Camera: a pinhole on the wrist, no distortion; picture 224 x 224 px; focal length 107.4 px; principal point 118.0 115.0 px. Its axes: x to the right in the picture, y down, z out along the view. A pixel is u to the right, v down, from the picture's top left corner.
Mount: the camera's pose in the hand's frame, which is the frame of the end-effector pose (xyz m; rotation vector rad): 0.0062 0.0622 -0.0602 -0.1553 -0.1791 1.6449
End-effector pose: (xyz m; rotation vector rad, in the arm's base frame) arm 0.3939 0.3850 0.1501 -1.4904 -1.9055 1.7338
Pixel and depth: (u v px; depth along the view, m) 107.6 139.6 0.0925
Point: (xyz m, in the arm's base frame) 0.4191 0.3354 0.1170
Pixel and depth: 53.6 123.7 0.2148
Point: 0.2771 0.2688 0.1858
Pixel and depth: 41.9 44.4 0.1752
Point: 0.2263 0.3737 0.1110
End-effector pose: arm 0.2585 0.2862 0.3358 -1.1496 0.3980 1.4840
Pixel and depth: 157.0 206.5 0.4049
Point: -0.0680 0.2043 0.7457
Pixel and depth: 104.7 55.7 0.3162
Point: 0.1265 0.5636 0.3642
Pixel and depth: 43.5 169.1 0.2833
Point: 0.2900 0.3751 0.6177
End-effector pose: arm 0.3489 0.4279 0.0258 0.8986 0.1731 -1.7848
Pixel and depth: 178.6 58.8 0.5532
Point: 0.3936 -0.1206 0.4269
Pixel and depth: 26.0 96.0 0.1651
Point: 0.2261 0.3971 0.0693
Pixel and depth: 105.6 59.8 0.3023
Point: 0.2329 0.2032 0.1611
